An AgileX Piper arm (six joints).
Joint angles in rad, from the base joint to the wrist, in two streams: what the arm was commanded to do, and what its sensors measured. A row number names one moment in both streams.
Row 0, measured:
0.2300, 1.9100, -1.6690, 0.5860, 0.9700, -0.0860
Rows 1 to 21, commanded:
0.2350, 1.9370, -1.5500, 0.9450, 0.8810, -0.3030
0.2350, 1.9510, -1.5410, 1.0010, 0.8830, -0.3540
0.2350, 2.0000, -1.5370, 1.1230, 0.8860, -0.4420
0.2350, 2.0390, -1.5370, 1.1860, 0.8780, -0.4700
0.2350, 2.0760, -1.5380, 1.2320, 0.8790, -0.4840
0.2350, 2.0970, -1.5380, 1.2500, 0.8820, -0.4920
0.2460, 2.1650, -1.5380, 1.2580, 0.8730, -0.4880
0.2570, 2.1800, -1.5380, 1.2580, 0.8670, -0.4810
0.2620, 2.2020, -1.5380, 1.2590, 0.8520, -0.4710
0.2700, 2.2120, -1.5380, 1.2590, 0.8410, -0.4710
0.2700, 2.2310, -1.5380, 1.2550, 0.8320, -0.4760
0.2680, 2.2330, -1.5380, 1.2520, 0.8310, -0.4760
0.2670, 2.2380, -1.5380, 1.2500, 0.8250, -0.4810
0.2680, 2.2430, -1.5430, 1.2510, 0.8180, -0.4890
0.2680, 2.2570, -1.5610, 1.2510, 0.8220, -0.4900
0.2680, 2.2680, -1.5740, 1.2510, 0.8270, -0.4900
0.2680, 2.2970, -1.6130, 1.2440, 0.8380, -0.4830
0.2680, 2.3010, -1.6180, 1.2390, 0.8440, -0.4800
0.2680, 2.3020, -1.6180, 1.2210, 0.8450, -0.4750
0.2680, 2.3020, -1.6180, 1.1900, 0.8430, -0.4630
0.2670, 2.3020, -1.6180, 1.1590, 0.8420, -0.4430
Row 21, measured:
0.2690, 2.3040, -1.6120, 1.1870, 0.8290, -0.4590
